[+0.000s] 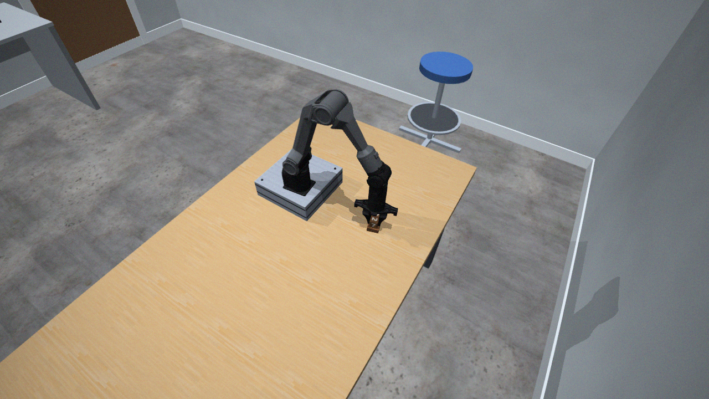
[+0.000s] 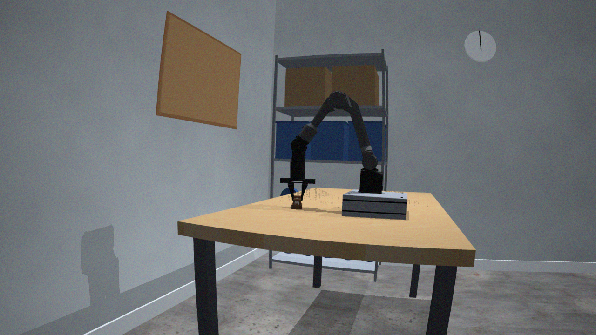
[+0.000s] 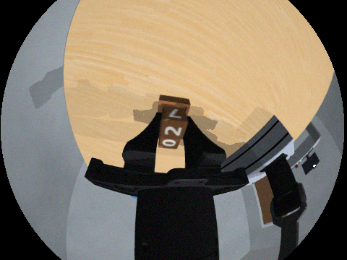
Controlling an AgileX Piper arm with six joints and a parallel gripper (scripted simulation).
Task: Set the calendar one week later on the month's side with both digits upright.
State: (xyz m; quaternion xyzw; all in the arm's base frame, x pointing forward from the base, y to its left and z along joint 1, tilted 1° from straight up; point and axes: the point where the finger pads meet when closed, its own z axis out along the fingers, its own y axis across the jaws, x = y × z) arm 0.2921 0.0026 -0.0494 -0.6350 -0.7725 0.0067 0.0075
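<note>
Right now my hand is 2 cm to the right of the brown tray and 2 cm above it. Also, from my hand: brown digit cube 1 cm behind, 3 cm to the left, 1 cm below.
</note>
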